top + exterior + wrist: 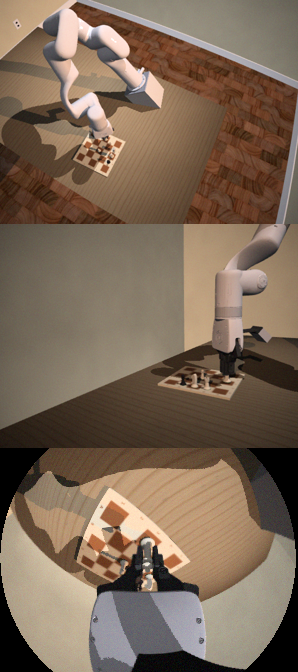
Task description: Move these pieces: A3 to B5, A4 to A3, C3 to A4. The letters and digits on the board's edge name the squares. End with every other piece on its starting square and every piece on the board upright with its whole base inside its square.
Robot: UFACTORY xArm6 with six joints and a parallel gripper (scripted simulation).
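Now: the white king 1 cm below my hand. Round my hand: white pawn (8 cm ahead, 4 cm below, 1 cm to the left); chessboard (8 cm ahead, 5 cm below, 1 cm to the left); white rook (8 cm to the left, 4 cm below, 3 cm ahead).
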